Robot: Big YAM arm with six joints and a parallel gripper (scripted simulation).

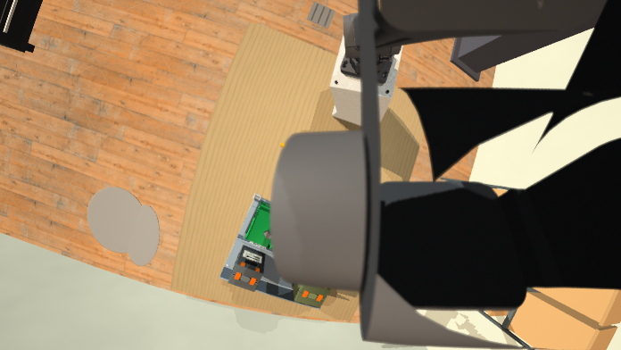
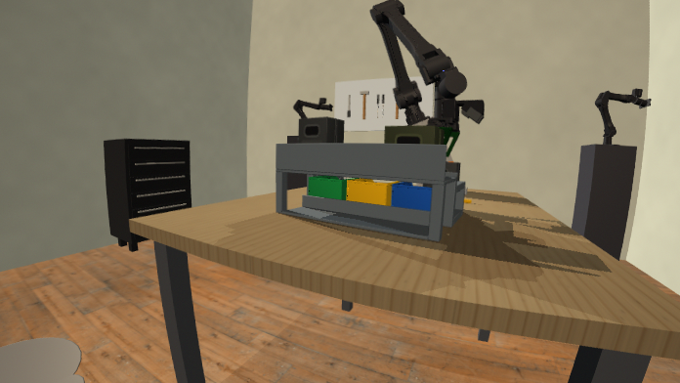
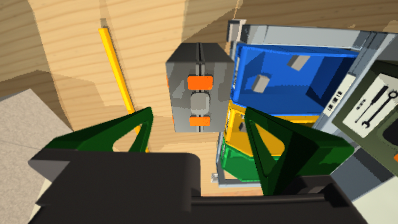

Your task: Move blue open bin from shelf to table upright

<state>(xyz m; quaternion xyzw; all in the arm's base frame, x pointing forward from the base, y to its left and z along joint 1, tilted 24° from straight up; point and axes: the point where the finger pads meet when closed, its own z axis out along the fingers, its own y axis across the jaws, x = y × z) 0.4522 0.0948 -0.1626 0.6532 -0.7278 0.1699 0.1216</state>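
Right now the grey case is 9 cm below my hand. The rest, counted from my hand: yellow rod (17 cm behind, 15 cm below, 10 cm to the right); then yellow bin (14 cm ahead, 13 cm to the right, 11 cm below); then blue open bin (15 cm ahead, 11 cm below, 2 cm to the right).
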